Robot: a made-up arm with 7 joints. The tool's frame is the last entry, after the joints. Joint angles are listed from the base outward. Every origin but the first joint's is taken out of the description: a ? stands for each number. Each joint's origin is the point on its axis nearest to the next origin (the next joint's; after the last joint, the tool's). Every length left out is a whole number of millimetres.
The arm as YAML. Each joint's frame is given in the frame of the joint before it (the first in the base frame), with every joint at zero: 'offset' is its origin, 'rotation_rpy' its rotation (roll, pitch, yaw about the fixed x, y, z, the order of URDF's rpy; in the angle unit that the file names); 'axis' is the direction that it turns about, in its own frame. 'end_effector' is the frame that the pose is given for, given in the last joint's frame.
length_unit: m
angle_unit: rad
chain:
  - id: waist
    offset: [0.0, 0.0, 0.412]
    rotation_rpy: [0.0, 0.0, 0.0]
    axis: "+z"
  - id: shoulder
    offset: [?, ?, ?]
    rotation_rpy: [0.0, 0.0, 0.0]
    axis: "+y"
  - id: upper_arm
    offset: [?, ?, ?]
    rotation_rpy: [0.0, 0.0, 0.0]
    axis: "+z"
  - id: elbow
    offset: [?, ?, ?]
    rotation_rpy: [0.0, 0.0, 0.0]
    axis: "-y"
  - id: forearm
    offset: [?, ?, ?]
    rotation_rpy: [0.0, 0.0, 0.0]
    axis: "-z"
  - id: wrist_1
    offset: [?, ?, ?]
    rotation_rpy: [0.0, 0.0, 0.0]
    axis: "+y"
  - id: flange
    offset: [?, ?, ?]
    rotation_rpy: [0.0, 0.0, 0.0]
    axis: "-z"
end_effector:
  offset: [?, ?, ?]
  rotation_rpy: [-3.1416, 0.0, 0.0]
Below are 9 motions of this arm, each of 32 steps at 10 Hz.
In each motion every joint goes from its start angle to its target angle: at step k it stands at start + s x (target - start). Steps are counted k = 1, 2, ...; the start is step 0. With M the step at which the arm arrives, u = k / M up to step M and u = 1 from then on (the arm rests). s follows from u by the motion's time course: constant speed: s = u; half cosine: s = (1 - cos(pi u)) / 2; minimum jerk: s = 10 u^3 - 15 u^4 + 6 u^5.
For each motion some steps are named. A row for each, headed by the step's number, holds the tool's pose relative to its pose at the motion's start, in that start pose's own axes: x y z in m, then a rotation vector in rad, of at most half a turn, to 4 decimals.
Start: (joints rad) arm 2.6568 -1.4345 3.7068 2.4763 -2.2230 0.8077 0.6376
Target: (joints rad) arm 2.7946 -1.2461 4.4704 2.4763 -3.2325 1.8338 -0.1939
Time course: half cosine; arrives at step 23
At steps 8, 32:
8: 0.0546 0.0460 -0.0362 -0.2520 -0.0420 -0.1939
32: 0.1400 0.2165 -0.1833 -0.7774 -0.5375 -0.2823

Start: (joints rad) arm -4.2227 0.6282 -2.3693 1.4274 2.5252 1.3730 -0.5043
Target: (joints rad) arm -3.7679 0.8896 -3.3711 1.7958 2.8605 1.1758 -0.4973
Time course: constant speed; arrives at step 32
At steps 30, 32:
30: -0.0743 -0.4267 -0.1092 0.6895 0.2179 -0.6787
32: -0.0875 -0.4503 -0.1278 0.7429 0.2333 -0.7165

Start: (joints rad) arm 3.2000 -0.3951 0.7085 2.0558 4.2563 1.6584 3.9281
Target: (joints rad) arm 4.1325 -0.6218 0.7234 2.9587 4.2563 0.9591 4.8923
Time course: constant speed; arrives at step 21
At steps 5, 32:
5: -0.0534 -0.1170 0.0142 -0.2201 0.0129 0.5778
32: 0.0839 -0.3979 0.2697 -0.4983 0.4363 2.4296

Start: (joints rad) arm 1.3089 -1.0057 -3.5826 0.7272 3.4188 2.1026 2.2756
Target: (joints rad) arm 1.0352 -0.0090 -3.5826 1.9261 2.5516 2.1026 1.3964
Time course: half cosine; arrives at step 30
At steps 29, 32:
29: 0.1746 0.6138 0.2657 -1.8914 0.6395 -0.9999
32: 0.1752 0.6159 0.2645 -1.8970 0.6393 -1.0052

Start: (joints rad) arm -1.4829 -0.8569 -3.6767 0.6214 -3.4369 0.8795 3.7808
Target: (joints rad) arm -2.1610 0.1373 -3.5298 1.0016 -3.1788 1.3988 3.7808
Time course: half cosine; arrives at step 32
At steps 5, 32:
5: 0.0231 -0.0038 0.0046 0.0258 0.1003 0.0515
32: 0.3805 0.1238 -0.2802 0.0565 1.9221 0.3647

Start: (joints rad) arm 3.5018 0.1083 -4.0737 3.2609 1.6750 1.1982 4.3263
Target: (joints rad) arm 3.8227 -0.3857 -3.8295 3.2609 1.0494 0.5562 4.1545
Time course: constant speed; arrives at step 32
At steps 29, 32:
29: -0.0757 -0.1397 0.1327 -0.1584 -0.2422 0.0119
32: -0.0735 -0.1558 0.1472 -0.1673 -0.2620 -0.0011

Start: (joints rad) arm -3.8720 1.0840 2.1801 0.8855 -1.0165 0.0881 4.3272
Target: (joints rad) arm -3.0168 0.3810 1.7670 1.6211 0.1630 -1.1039 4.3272
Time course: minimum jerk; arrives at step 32
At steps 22, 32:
22: 0.0065 0.1066 0.0922 -0.7618 -0.4931 0.6551
32: 0.0283 0.1462 0.0831 -0.9515 -0.6604 0.7721

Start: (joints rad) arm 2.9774 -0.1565 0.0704 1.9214 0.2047 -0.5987 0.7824
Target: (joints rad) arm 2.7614 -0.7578 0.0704 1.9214 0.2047 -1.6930 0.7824
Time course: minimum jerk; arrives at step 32
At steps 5, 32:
5: 0.0082 -0.0092 -0.0018 0.0369 0.0352 -0.0044
32: 0.1525 -0.2544 -0.1871 1.3337 1.0662 -0.1053

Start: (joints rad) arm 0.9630 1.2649 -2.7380 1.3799 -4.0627 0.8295 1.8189
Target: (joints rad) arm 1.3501 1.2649 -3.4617 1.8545 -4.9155 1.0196 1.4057
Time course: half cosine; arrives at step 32
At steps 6, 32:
6: -0.0324 0.0059 -0.0133 -0.0127 -0.0175 -0.1086
32: -0.2730 0.0311 -0.2835 0.3340 -0.0069 -1.1593

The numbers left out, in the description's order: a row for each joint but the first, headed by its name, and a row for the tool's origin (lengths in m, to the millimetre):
shoulder: 0.0 0.0 0.0
upper_arm: 0.0 0.0 0.221
elbow: 0.079 0.0 0.0
forearm: 0.067 0.0 -0.295
wrist_1: 0.0 0.0 0.0
flange: 0.05 0.0 -0.064
tool: 0.0 0.0 0.0

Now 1 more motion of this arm.
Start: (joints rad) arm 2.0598 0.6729 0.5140 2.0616 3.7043 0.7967 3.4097
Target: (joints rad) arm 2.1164 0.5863 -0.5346 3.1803 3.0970 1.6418 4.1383
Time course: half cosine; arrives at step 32
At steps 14, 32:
14: 0.2078 -0.1041 0.0653 0.7238 0.6475 -0.0867
32: 0.3019 -0.3293 -0.1152 2.2351 0.6605 -0.4477

